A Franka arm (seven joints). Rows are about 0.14 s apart.
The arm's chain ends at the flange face. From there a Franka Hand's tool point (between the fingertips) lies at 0.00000 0.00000 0.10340 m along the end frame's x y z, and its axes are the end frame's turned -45 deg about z.
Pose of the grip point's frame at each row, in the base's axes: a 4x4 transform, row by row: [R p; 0 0 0 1], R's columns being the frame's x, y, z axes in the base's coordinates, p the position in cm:
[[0.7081 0.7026 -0.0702 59.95], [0.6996 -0.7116 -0.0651 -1.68], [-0.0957 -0.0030 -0.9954 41.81], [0 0 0 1]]
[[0.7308 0.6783 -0.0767 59.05], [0.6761 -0.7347 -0.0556 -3.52], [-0.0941 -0.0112 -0.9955 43.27], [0 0 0 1]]
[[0.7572 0.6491 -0.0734 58.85], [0.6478 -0.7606 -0.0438 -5.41], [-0.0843 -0.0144 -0.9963 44.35], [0 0 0 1]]
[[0.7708 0.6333 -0.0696 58.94], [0.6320 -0.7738 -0.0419 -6.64], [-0.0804 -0.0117 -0.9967 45.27], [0 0 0 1]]
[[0.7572 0.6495 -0.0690 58.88], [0.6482 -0.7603 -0.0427 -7.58], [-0.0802 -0.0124 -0.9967 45.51], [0 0 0 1]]
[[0.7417 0.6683 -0.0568 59.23], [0.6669 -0.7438 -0.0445 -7.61], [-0.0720 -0.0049 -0.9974 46.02], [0 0 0 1]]
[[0.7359 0.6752 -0.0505 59.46], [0.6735 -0.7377 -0.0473 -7.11], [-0.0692 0.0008 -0.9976 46.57], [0 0 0 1]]
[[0.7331 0.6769 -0.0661 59.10], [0.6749 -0.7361 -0.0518 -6.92], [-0.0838 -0.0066 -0.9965 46.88], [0 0 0 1]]
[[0.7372 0.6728 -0.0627 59.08], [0.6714 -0.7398 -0.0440 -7.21], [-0.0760 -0.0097 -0.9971 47.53], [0 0 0 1]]
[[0.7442 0.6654 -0.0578 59.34], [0.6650 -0.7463 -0.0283 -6.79], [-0.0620 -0.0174 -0.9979 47.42], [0 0 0 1]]
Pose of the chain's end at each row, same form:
[[0.9975 -0.0039 -0.0702 60.68], [-0.0085 -0.9979 -0.0651 -1.01], [-0.0698 0.0655 -0.9954 52.10], [0 0 0 1]]
[[0.9964 -0.0371 -0.0767 59.84], [-0.0414 -0.9976 -0.0556 -2.95], [-0.0745 0.0586 -0.9955 53.56], [0 0 0 1]]
[[0.9944 -0.0764 -0.0734 59.61], [-0.0798 -0.9959 -0.0438 -4.96], [-0.0698 0.0494 -0.9963 54.65], [0 0 0 1]]
[[0.9928 -0.0972 -0.0696 59.66], [-0.1003 -0.9941 -0.0419 -6.21], [-0.0651 0.0486 -0.9967 55.58], [0 0 0 1]]
[[0.9947 -0.0762 -0.0690 59.59], [-0.0793 -0.9960 -0.0427 -7.14], [-0.0655 0.0479 -0.9967 55.82], [0 0 0 1]]
[[0.9970 -0.0519 -0.0568 59.82], [-0.0544 -0.9975 -0.0445 -7.15], [-0.0544 0.0474 -0.9974 56.33], [0 0 0 1]]
[[0.9978 -0.0429 -0.0505 59.98], [-0.0454 -0.9979 -0.0473 -6.62], [-0.0484 0.0495 -0.9976 56.89], [0 0 0 1]]
[[0.9970 -0.0397 -0.0661 59.78], [-0.0433 -0.9977 -0.0518 -6.38], [-0.0639 0.0546 -0.9965 57.18], [0 0 0 1]]
[[0.9970 -0.0455 -0.0627 59.73], [-0.0484 -0.9979 -0.0440 -6.76], [-0.0606 0.0469 -0.9971 57.84], [0 0 0 1]]
[[0.9967 -0.0557 -0.0578 59.94], [-0.0575 -0.9979 -0.0283 -6.50], [-0.0561 0.0315 -0.9979 57.74], [0 0 0 1]]

